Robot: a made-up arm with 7 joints.
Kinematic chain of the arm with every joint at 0, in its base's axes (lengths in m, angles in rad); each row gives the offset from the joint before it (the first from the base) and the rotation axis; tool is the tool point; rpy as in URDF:
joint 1: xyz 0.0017 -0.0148 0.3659 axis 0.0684 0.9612 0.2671
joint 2: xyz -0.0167 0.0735 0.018 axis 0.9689 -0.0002 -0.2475
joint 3: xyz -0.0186 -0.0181 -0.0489 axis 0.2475 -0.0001 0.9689
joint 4: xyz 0.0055 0.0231 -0.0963 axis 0.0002 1 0
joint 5: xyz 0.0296 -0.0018 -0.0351 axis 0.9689 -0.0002 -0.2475
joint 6: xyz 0.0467 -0.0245 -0.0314 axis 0.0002 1 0
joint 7: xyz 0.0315 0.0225 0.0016 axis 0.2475 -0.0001 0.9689
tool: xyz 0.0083 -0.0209 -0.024 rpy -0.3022 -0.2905 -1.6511
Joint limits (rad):
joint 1: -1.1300..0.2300
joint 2: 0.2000..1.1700
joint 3: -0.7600..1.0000
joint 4: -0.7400..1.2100
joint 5: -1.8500..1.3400
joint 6: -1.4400..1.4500
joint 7: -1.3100..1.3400
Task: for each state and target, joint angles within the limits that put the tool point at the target. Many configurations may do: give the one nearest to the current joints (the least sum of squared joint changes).
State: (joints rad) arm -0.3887 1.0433 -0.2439 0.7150 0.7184 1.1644 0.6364
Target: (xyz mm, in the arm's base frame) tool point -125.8 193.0 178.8
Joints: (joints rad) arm 0.2005 0.4180 -0.1605 1.0122 0.5273 1.3577 0.5570
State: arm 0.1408 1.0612 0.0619 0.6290 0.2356 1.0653 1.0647
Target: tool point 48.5 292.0 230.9
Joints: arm -0.0373 0.9602 -0.0044 0.3239 0.2747 1.1008 1.0907
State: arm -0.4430 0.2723 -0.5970 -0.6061 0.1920 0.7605 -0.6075
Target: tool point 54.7 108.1 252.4
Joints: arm 0.2061 0.6306 0.2019 -0.7400 -0.8543 0.5921 -0.9172
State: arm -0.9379 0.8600 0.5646 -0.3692 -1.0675 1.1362 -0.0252
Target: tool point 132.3 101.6 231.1
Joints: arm -0.3455 0.5422 0.2368 -0.2062 -1.0514 1.2749 -0.0158
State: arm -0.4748 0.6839 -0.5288 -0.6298 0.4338 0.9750 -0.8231
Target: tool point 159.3 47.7 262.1
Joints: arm -0.5422 0.5409 -0.4374 -0.7400 0.3716 0.9409 -0.9943
